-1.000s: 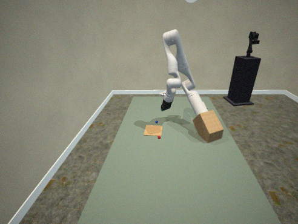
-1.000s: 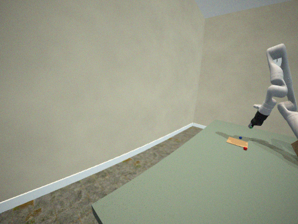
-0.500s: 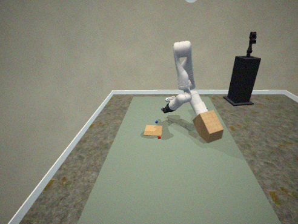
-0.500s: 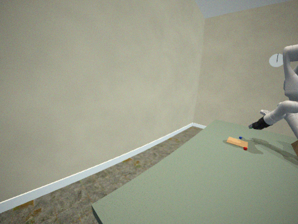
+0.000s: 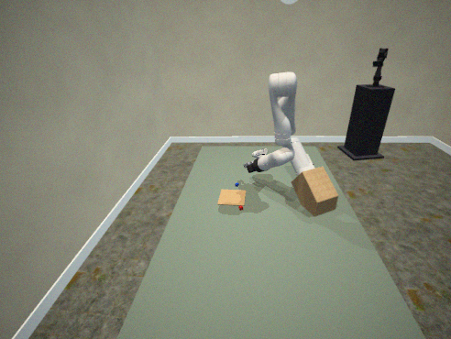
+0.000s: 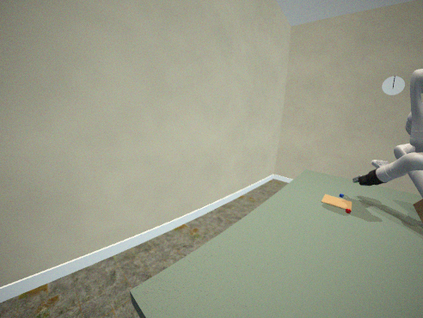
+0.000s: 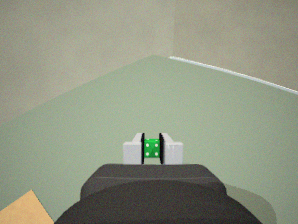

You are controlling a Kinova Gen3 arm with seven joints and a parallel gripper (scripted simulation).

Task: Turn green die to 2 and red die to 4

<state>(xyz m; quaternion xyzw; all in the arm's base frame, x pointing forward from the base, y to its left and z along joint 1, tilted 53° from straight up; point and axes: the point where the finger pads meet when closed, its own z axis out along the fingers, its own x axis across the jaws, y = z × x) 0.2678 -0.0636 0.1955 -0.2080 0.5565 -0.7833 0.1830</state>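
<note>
The blue die is 70 mm ahead of my hand, 40 mm to the left of it and 100 mm below it. The rest, counted from my hand: red die: 80 mm ahead, 260 mm to the left, 100 mm below; then tan mat: 110 mm ahead, 150 mm to the left, 110 mm below; then green die: 10 mm to the right, 10 mm below.
</note>
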